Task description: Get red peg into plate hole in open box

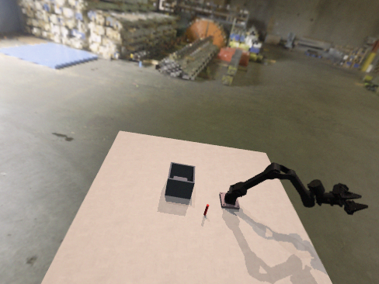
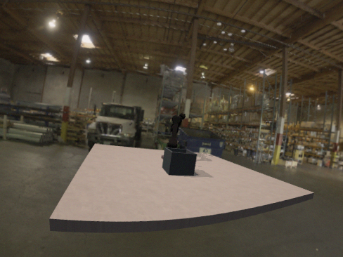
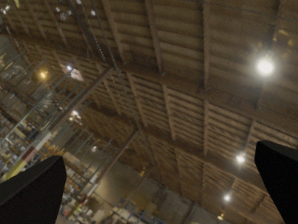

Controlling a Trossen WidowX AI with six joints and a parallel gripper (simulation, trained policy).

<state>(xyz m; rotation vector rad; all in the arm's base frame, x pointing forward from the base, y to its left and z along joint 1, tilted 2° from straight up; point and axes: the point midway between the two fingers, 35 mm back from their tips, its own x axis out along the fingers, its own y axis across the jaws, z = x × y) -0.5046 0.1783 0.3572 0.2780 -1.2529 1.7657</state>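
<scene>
The red peg is 67 cm ahead of my gripper tip, 7 cm to the right of it and 36 cm below it. The rest, counted from my gripper tip: plate (85 cm ahead, 23 cm to the right, 36 cm below).
</scene>
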